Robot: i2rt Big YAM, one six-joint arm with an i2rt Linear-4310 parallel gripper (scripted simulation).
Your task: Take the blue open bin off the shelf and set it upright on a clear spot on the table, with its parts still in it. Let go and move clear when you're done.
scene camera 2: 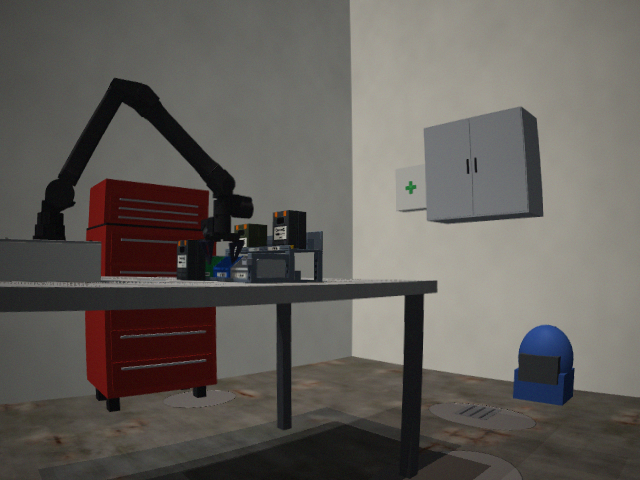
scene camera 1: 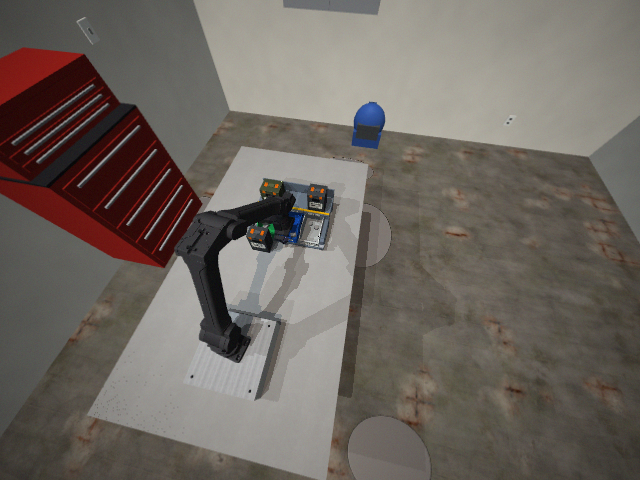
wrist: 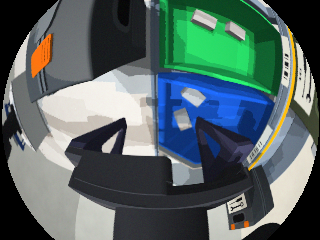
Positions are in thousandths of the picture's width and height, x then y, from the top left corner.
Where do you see a blue open bin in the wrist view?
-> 708,444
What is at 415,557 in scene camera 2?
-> A grey bin.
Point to a grey bin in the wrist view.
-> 573,727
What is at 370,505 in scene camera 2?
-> My gripper.
